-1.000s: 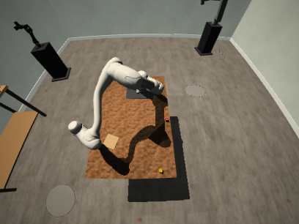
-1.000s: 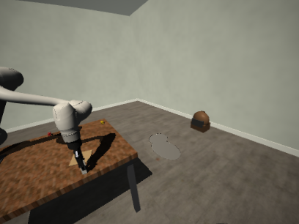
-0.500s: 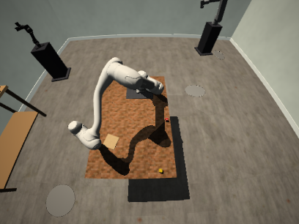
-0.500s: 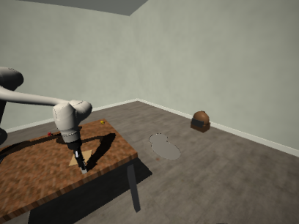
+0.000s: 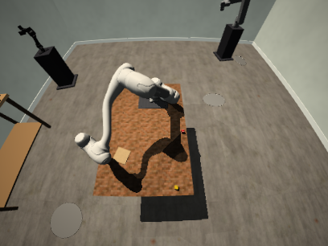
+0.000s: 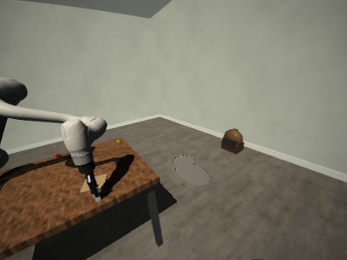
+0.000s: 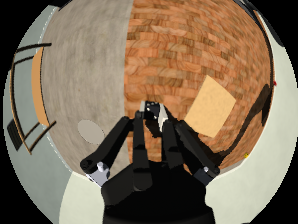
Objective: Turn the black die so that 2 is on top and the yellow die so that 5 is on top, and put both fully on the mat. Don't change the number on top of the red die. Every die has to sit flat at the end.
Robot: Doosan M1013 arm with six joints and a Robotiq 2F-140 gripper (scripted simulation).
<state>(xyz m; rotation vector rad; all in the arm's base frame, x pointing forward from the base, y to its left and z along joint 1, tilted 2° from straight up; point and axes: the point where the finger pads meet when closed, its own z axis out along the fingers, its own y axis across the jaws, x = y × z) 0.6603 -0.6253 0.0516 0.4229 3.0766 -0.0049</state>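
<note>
Now: hand 16 cm to the right of the tan mat, 3 cm short of it and 3 cm above it. Round my hand: black die: 2 cm below; then yellow die: 62 cm to the left, 42 cm ahead, 2 cm below; then red die: 83 cm to the left, 10 cm behind, 2 cm below.
</note>
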